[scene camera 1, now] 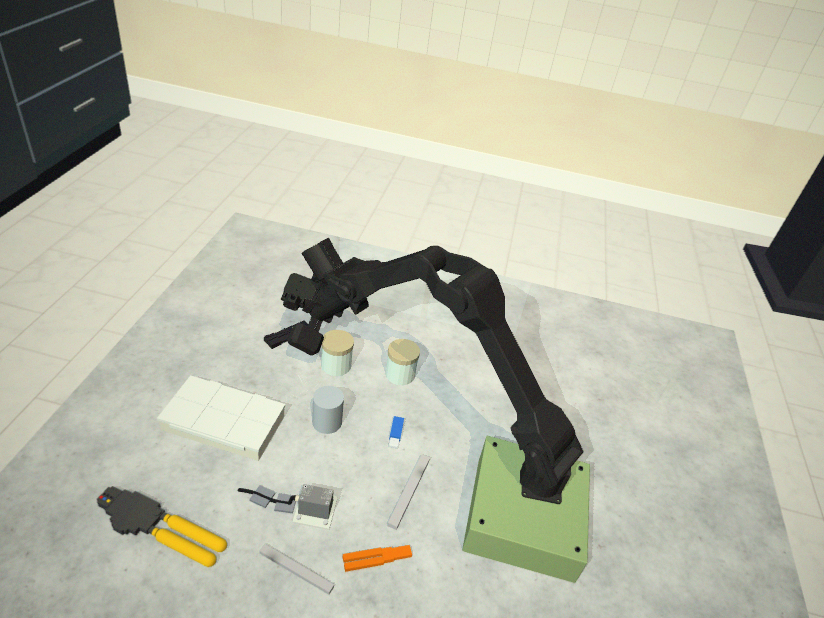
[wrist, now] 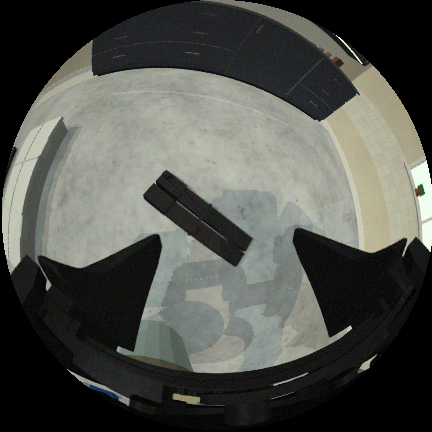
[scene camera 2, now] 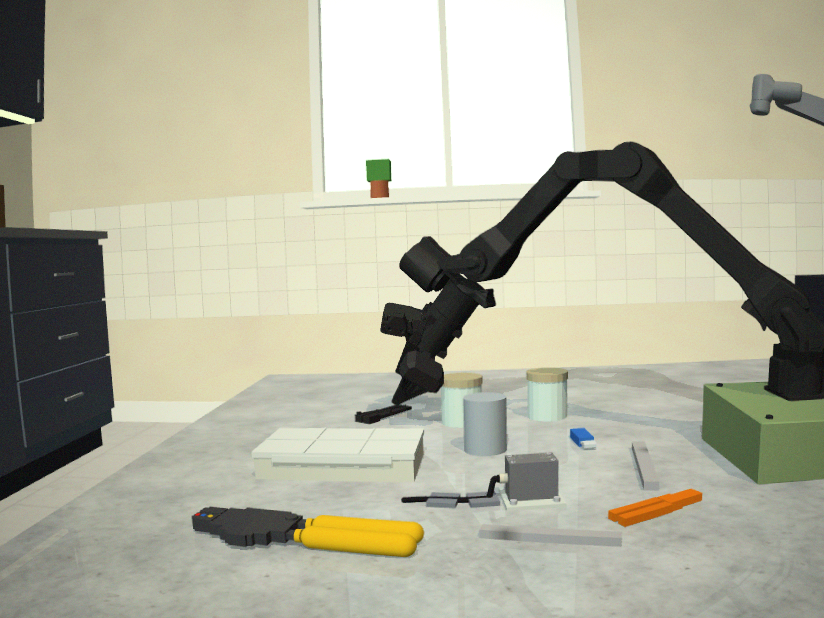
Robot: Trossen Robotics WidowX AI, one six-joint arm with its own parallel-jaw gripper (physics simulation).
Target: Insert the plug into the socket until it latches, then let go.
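Observation:
A grey box stands on a white base plate near the front middle. A small cream connector piece is at its left side, with a black cable running left from it over two flat grey pieces. The socket's opening and how deep the connector sits cannot be made out. My gripper is open and empty, low over the back left of the table, far from the box. A black two-bar tool lies below and ahead of my fingertips, between them in the wrist view.
Two lidded jars and a grey cylinder stand right of and in front of my gripper. A white case, yellow-handled pliers, grey bars, an orange tool and a blue stick lie around.

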